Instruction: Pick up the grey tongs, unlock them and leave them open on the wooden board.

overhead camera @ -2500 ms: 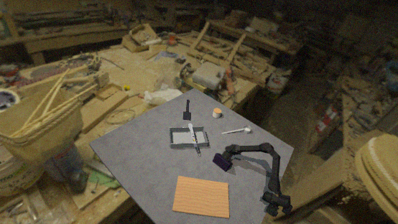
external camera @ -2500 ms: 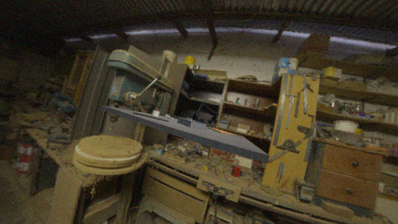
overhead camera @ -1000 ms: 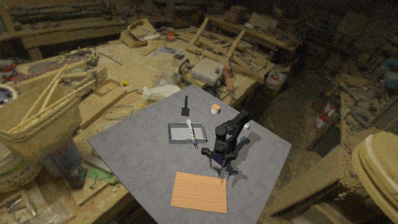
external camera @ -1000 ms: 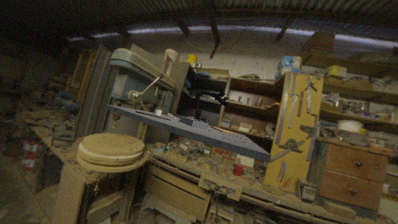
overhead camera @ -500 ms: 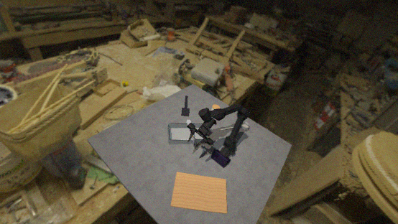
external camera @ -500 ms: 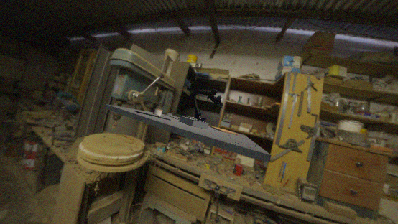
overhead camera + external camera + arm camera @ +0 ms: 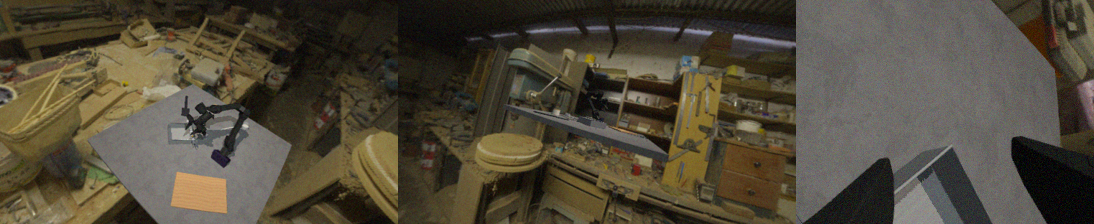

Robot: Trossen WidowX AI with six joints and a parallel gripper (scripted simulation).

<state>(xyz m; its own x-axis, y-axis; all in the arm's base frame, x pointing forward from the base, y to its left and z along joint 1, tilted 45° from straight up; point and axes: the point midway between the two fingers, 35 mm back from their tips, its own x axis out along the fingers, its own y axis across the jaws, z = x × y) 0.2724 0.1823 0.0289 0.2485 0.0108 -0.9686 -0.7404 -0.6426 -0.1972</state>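
Now: gripper tip 10 mm short of the yellow lock piece, 90 mm to the left of it and 130 mm above it. The rest, counted from my gripper tip: grey roasting tin: 80 mm ahead, 110 mm to the right, 160 mm below; black brush-like tool: 330 mm ahead, 390 mm to the right, 190 mm below; wooden board: 320 mm behind, 200 mm to the left, 190 mm below.
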